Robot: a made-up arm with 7 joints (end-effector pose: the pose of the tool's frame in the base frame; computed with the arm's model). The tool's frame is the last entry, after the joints.
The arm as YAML. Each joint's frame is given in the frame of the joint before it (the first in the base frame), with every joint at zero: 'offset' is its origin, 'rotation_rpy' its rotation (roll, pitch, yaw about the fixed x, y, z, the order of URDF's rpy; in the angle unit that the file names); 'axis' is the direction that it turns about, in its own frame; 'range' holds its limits. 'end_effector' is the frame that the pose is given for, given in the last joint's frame.
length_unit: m
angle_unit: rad
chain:
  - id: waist
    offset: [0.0, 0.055, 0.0]
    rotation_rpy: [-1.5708, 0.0, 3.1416]
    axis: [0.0, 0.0, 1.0]
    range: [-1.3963, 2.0]
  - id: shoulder
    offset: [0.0, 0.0, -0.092]
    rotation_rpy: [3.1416, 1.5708, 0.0]
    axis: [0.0, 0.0, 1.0]
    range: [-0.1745, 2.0]
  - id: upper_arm
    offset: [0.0, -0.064, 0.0]
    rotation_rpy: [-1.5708, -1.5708, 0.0]
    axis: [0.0, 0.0, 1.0]
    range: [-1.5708, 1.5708]
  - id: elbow
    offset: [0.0, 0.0, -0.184]
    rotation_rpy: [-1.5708, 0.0, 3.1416]
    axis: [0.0, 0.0, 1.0]
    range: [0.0, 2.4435]
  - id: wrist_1
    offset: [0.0, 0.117, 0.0]
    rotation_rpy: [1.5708, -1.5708, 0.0]
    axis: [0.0, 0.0, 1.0]
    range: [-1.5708, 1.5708]
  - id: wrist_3
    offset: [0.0, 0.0, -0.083]
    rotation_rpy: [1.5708, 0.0, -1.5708]
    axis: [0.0, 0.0, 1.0]
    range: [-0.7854, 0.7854]
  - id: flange
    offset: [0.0, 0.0, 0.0]
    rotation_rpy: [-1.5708, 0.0, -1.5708]
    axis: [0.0, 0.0, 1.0]
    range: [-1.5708, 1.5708]
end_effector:
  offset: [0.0, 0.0, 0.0]
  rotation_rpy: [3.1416, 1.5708, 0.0]
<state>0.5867 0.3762 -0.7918 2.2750 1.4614 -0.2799 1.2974</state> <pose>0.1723 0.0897 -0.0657 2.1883 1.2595 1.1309</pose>
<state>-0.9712 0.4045 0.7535 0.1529 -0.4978 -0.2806 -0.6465</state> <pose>-0.3189 0.3416 -0.2449 1.1682 0.4608 -0.2701</pose>
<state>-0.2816 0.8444 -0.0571 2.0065 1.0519 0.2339 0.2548</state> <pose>0.1415 0.2624 -0.1621 -0.6788 -1.2359 -0.2787</pose>
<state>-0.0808 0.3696 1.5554 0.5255 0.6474 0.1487 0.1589</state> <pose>-0.0272 0.3926 -0.3553 0.3163 -0.9877 1.9192</pose>
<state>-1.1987 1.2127 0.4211 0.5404 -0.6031 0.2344 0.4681</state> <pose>-0.0661 0.5546 -0.1266 0.7173 1.0253 -0.8542</pose>
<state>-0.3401 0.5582 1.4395 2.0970 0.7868 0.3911 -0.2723</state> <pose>0.0099 0.3706 -0.0399 0.9617 -1.9374 0.8065</pose>
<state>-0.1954 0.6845 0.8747 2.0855 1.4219 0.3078 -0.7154</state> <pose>0.1034 0.3450 -0.0525 0.0609 -1.7636 1.0302</pose>
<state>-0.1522 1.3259 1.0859 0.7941 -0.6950 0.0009 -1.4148</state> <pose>0.0700 0.5542 0.0179 -2.8387 0.7189 -0.3476</pose>
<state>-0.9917 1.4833 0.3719 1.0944 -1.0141 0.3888 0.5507</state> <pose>0.1196 0.4911 -0.1196 1.1933 0.7942 -1.4824</pose>
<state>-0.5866 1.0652 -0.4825 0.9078 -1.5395 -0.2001 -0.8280</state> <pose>-0.0186 0.4362 -0.2803 0.5002 -0.7575 -2.5235</pose>
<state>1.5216 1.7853 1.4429 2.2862 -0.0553 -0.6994 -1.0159</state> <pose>-0.1700 0.2293 0.0277 -0.6102 0.1111 0.0977</pose>
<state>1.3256 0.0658 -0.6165 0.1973 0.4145 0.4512 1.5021</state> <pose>0.4391 0.1536 -0.0769 -1.2081 -0.6929 -0.8847</pose>
